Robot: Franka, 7 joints.
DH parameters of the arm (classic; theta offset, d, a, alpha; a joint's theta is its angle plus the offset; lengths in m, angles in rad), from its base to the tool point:
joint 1: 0 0.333 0 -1.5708
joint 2: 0 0 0 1.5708
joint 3: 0 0.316 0.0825 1.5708
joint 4: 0 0 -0.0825 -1.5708
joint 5: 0 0.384 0 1.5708
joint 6: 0 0 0.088 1.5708
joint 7: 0 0.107 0 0
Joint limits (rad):
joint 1: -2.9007..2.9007
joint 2: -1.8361..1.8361
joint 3: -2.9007..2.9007
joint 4: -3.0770..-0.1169
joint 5: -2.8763..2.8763
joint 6: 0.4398..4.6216
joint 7: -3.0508..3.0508
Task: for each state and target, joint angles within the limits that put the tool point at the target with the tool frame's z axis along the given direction. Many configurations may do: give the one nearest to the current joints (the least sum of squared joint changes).
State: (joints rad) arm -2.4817 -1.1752 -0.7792 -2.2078 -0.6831 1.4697 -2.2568
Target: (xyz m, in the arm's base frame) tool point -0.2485 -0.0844 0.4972 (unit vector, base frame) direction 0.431 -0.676 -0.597
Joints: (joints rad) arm -1.9272 -1.3952 -0.8357 -2.7210 0.0568 1.7700 -2.2568
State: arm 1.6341 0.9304 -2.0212 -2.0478 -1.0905 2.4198 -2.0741
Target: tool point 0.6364 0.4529 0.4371 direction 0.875 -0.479 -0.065
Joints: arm 1.3513 1.1138 -1.2635 -1.2236 -0.5557 2.4139 -2.0741
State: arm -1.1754 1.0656 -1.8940 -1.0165 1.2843 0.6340 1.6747
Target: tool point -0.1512 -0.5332 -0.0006 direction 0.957 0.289 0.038
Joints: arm -1.3848 1.5837 -0.9691 -1.3299 1.7490 0.5714 1.6747
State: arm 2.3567 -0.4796 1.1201 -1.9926 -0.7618 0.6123 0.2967
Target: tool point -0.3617 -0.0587 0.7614 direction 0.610 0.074 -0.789
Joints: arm 2.1914 -0.1589 0.9469 -1.1897 0.0522 0.4416 0.2967
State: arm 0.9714 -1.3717 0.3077 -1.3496 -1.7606 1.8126 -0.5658
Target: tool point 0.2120 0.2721 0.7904 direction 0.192 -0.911 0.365
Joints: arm 0.4391 -0.4379 0.5918 -1.9515 -1.8268 0.8559 -0.5658
